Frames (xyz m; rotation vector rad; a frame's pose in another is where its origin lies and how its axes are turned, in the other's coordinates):
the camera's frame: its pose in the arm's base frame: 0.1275 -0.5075 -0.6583 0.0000 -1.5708 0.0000
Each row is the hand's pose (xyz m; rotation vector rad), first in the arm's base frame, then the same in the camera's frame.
Working: the arm's base frame: its pose in the camera's frame: 0.6583 0.5075 0.1275 0.0000 1.5708 0.0000

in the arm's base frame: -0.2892 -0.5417 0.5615 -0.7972 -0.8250 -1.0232
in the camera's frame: 1.2198 -0.0342 0.4167 -1.2615 0.5299 -0.1566
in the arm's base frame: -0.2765 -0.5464 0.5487 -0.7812 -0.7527 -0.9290
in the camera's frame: 1.2070 -0.0389 0.4040 -1.1990 0.6276 -0.1036
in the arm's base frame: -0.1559 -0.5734 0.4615 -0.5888 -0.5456 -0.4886
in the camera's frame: 1.1198 -0.0659 0.2834 -0.7826 0.9480 0.0728
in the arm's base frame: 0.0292 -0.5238 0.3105 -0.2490 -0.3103 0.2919
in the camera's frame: 0.9688 -0.0163 0.0983 0.0323 1.2405 0.4069
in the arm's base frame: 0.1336 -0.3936 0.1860 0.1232 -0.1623 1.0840
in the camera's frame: 0.8443 0.1139 -0.0061 0.9187 1.2410 0.7312
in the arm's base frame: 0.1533 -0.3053 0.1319 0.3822 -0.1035 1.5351
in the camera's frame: 0.7902 0.2022 -0.0258 1.4545 1.1068 0.8746
